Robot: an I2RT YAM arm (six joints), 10 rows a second.
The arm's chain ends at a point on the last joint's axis. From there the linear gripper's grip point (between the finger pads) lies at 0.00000 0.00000 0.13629 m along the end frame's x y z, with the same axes.
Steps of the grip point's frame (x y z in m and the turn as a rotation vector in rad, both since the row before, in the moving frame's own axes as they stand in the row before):
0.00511, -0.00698, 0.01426, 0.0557, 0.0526, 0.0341
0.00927, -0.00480, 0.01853, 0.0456, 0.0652, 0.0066
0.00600, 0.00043, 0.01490, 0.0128, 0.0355, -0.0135
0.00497, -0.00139, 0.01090, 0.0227, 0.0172, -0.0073
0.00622, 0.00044, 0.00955, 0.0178, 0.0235, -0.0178
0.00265, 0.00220, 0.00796, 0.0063, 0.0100, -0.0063
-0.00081, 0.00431, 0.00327, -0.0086, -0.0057, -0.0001
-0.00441, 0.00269, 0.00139, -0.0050, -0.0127, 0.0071
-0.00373, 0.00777, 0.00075, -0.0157, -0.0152, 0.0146
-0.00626, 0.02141, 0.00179, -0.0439, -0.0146, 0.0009
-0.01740, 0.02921, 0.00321, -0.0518, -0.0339, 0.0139
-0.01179, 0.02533, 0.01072, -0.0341, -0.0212, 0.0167
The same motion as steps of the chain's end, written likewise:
-0.00218, 0.00048, 0.01466, 0.0557, 0.0526, 0.0341
0.00037, 0.00138, 0.01896, 0.0456, 0.0652, 0.0066
0.00117, 0.00221, 0.01500, 0.0128, 0.0355, -0.0135
0.00264, 0.00171, 0.01096, 0.0227, 0.0172, -0.0073
0.00304, 0.00289, 0.00961, 0.0178, 0.0235, -0.0178
0.00129, 0.00306, 0.00797, 0.0063, 0.0100, -0.0063
-0.00003, 0.00314, 0.00328, -0.0086, -0.0057, -0.0001
-0.00268, 0.00201, 0.00140, -0.0050, -0.0127, 0.0071
-0.00164, 0.00565, 0.00078, -0.0157, -0.0152, 0.0146
-0.00427, 0.01543, 0.00194, -0.0439, -0.0146, 0.0009
-0.01273, 0.02219, 0.00347, -0.0518, -0.0339, 0.0139
-0.00886, 0.02071, 0.01083, -0.0341, -0.0212, 0.0167

